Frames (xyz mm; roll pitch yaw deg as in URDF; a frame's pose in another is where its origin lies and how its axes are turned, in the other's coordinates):
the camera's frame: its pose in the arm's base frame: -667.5 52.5 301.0 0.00 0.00 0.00
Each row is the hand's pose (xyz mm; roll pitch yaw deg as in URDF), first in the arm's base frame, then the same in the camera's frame.
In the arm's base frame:
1: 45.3 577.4 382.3 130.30 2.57 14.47
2: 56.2 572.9 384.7 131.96 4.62 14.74
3: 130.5 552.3 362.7 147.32 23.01 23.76
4: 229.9 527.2 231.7 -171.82 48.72 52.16
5: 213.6 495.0 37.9 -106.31 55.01 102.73
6: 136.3 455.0 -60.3 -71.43 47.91 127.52
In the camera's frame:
1: 712.8 524.9 81.3 130.30 2.57 14.47
2: 723.7 520.4 83.7 131.96 4.62 14.74
3: 798.0 499.8 61.7 147.32 23.01 23.76
4: 897.4 474.7 -69.3 -171.82 48.72 52.16
5: 881.1 442.5 -263.1 -106.31 55.01 102.73
6: 803.8 402.5 -361.3 -71.43 47.91 127.52

